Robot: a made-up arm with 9 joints. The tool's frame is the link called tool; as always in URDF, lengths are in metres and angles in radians. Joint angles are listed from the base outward.
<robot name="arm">
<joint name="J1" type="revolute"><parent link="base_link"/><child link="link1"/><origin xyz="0 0 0.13" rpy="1.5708 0 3.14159"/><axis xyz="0 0 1"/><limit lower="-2.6" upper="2.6"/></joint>
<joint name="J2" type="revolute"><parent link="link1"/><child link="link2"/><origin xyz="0.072 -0.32 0.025" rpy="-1.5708 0 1.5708"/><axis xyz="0 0 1"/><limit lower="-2.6" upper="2.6"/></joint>
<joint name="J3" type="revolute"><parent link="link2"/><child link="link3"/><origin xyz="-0.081 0.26 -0.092" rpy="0 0 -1.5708"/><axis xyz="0 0 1"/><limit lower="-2.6" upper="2.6"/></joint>
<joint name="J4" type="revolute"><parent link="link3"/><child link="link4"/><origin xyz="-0.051 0.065 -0.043" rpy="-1.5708 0 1.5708"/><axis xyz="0 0 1"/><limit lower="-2.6" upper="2.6"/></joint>
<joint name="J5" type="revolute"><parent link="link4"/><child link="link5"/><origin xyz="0.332 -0.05 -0.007" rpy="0 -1.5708 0"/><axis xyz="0 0 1"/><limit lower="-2.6" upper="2.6"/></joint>
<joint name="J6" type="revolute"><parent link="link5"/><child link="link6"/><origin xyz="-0.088 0.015 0.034" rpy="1.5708 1.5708 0"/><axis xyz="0 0 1"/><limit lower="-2.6" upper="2.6"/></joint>
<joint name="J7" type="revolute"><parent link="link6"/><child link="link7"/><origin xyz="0.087 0.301 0.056" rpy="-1.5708 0 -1.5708"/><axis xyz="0 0 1"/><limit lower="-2.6" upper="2.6"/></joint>
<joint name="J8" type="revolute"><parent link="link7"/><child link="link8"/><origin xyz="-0.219 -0.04 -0.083" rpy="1.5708 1.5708 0"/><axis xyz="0 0 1"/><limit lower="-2.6" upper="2.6"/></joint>
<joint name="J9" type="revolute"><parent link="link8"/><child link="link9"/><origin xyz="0.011 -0.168 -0.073" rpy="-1.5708 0 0"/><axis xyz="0 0 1"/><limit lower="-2.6" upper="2.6"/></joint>
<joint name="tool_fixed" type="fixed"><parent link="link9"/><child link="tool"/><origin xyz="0.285 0.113 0.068" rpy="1.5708 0 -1.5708"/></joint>
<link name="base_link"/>
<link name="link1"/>
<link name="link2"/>
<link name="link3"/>
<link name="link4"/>
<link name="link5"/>
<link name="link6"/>
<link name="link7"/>
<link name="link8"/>
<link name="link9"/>
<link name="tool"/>
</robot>
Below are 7 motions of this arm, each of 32 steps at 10 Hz.
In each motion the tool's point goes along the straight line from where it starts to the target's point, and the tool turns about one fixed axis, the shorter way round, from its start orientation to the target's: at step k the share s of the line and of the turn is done. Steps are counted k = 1, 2, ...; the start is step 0. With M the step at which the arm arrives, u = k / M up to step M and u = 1 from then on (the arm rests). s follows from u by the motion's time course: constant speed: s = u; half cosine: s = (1 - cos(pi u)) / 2; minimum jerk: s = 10 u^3 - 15 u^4 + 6 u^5.
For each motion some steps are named. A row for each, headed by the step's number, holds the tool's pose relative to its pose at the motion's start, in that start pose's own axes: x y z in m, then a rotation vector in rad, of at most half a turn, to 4 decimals.
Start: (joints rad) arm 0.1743 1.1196 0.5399 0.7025 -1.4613 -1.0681 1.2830 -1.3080 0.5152
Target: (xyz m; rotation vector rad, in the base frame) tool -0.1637 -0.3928 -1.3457 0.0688 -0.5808 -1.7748
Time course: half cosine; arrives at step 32
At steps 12, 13, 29, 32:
12: -0.1001 0.3017 0.3129 0.0752 0.5378 -0.3346
13: -0.1151 0.3468 0.3597 0.0865 0.6183 -0.3847
29: -0.3173 0.9563 0.9918 0.2385 1.7050 -1.0609
32: -0.3243 0.9773 1.0136 0.2437 1.7425 -1.0842

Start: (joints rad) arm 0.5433 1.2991 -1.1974 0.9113 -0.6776 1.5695 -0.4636 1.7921 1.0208
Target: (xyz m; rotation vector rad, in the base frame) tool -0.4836 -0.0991 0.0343 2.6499 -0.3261 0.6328
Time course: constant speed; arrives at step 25
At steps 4, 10, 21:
4: 0.0647 0.0236 -0.0092 -0.1379 -0.0745 0.0698
10: 0.1617 0.0590 -0.0229 -0.3448 -0.1862 0.1746
21: 0.3395 0.1239 -0.0481 -0.7242 -0.3910 0.3666

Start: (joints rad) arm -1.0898 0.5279 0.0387 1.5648 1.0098 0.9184 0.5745 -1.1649 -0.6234
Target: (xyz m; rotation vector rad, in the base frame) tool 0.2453 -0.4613 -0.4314 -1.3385 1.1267 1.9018
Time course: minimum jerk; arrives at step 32
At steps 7, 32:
7: 0.0330 0.0133 0.0249 -0.0449 -0.0217 -0.0419
32: 0.4505 0.1811 0.3395 -0.6127 -0.2956 -0.5708

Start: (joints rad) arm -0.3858 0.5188 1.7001 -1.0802 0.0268 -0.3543 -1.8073 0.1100 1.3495
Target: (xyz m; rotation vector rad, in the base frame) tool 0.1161 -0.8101 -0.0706 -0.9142 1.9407 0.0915
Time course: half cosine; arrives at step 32
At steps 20, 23, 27, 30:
20: -0.2111 -0.0563 -0.2422 -0.2603 -0.1341 -0.9956
23: -0.2495 -0.0666 -0.2862 -0.3077 -0.1585 -1.1769
27: -0.2873 -0.0766 -0.3296 -0.3543 -0.1825 -1.3551
30: -0.3024 -0.0807 -0.3469 -0.3729 -0.1921 -1.4263

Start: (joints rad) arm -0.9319 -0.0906 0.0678 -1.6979 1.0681 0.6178 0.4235 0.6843 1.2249
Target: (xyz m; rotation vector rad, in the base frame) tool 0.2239 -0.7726 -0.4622 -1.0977 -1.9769 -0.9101
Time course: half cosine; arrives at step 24
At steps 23, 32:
23: 0.4173 -0.0750 0.6476 0.5883 2.3799 -0.0317
32: 0.4191 -0.0753 0.6504 0.5908 2.3901 -0.0318

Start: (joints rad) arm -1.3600 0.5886 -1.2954 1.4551 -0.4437 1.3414 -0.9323 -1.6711 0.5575
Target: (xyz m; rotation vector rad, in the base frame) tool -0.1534 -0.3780 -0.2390 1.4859 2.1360 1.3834
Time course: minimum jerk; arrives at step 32
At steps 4, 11, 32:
4: -0.0005 -0.0082 0.0055 -0.0094 -0.0185 -0.0115
11: -0.0070 -0.1150 0.0769 -0.1319 -0.2598 -0.1621
32: -0.0311 -0.5098 0.3409 -0.5847 -1.1519 -0.7188

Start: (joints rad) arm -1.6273 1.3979 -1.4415 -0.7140 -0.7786 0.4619 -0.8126 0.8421 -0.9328
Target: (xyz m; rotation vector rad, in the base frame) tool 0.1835 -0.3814 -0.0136 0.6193 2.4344 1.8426
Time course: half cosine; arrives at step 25
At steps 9, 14, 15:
9: -0.0033 0.0324 0.1892 -0.2750 -0.5929 0.1237
14: -0.0067 0.0670 0.3912 -0.5686 -1.2260 0.2557
15: -0.0074 0.0739 0.4313 -0.6269 -1.3516 0.2819

